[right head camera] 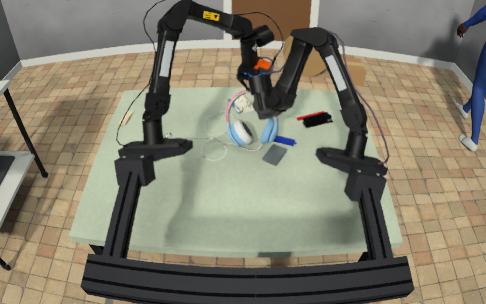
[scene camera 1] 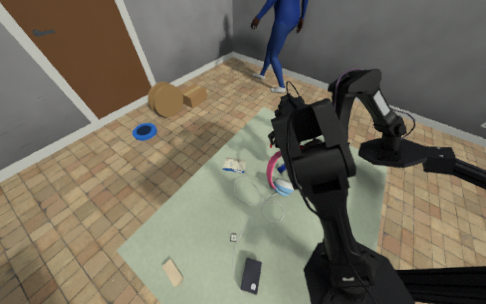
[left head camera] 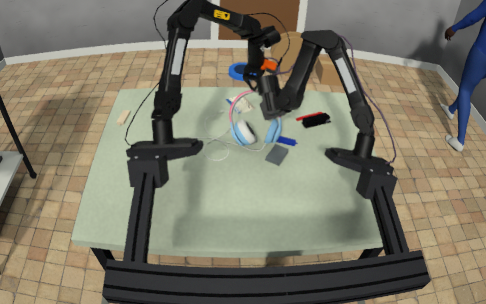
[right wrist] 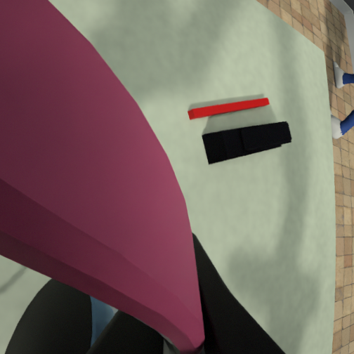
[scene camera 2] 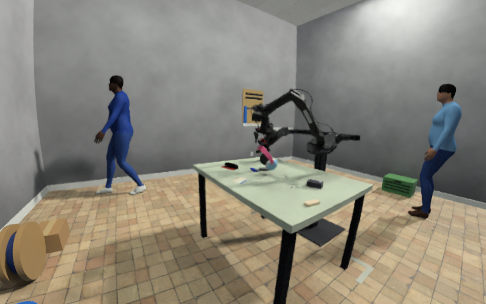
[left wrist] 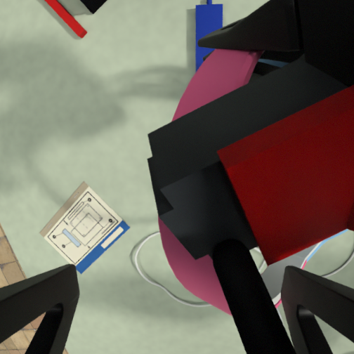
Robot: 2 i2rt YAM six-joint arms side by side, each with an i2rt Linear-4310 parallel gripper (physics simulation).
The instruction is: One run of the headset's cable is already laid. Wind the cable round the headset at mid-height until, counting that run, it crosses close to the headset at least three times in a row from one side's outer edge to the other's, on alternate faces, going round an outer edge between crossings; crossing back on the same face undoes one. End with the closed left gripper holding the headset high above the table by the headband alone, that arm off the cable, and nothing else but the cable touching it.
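Where they show: left gripper, fingertip midpoint: (scene camera 1: 278,151) (left head camera: 256,84) (scene camera 2: 260,143); right gripper, fingertip midpoint: (scene camera 2: 256,152); left arm's base at its link origin: (right head camera: 154,145) (scene camera 1: 351,284) (left head camera: 163,145) (scene camera 2: 321,144); right arm's base at its link origin: (right head camera: 353,158) (scene camera 1: 389,149) (left head camera: 361,158).
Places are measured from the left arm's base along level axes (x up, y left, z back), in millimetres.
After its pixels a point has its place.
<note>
The headset shows a pink headband (left head camera: 233,111) @(x -122, y -144, z -353 mm) (scene camera 1: 272,170) @(x -68, y -157, z -373 mm) (left wrist: 200,95) (right wrist: 100,150) and blue-and-white ear cups (left head camera: 246,132) @(x -146, y -211, z -274 mm) (right head camera: 242,133) @(x -149, y -213, z -272 mm), low over the table (left head camera: 220,205) @(x -262, y -168, z -20 mm). My right gripper (right wrist: 173,241) is shut on the headband's upper part. My left gripper (left wrist: 179,281) is open beside the headband on the far side, its fingers wide with nothing between them. The thin white cable (left head camera: 216,160) @(x -260, y -112, z -224 mm) (left wrist: 150,281) lies in two loops left of the headset and runs past the ear cups' lower ends on the near side. Its course behind the ear cups is hidden.
A blue block (left head camera: 287,141) @(x -252, y -368, z -379 mm) and a grey box (left head camera: 276,154) @(x -247, y -330, z -290 mm) lie by the right ear cup. A red bar (right wrist: 229,108) and black block (right wrist: 247,142) lie to the right. A printed card (left wrist: 85,227) lies behind, a beige block (scene camera 1: 173,272) @(x -247, y 359, z -388 mm) and dark box (scene camera 1: 251,276) @(x -226, y 157, z -176 mm) at the left.
</note>
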